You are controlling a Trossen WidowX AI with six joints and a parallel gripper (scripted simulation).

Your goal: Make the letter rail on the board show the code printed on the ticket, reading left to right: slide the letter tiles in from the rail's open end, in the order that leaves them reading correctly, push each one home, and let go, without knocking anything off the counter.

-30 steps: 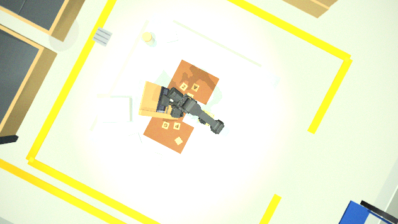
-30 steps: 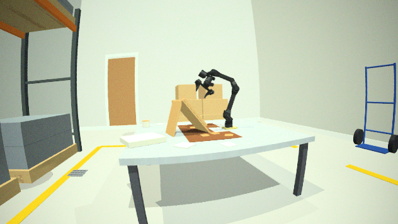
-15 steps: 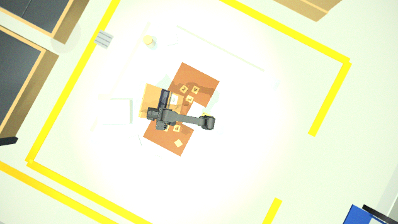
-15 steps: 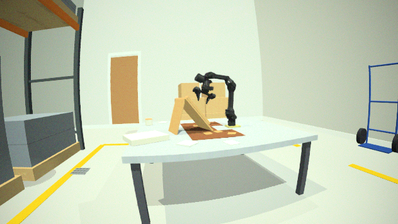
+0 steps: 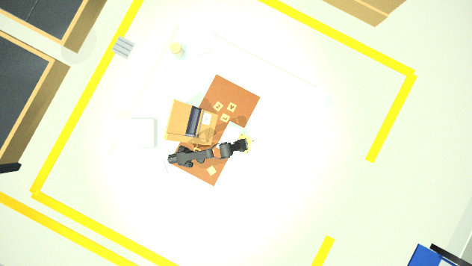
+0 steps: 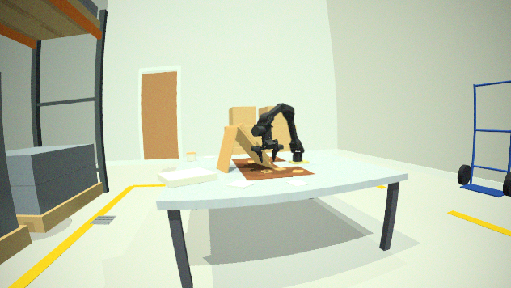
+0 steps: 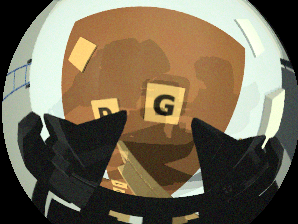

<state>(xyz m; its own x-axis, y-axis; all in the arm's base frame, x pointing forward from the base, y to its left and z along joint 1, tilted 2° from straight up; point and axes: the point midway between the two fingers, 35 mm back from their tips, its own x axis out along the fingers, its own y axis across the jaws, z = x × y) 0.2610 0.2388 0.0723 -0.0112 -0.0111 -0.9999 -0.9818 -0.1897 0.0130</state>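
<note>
Now: gripper tip 1 cm short of the letter tile and 5 cm above it. The rest, counted from my gripper tip: white ticket: 6 cm ahead, 26 cm to the right, 2 cm above; then small cup: 53 cm ahead, 58 cm to the right, 2 cm below; then brown mat: 6 cm behind, 22 cm to the right, 6 cm below.
</note>
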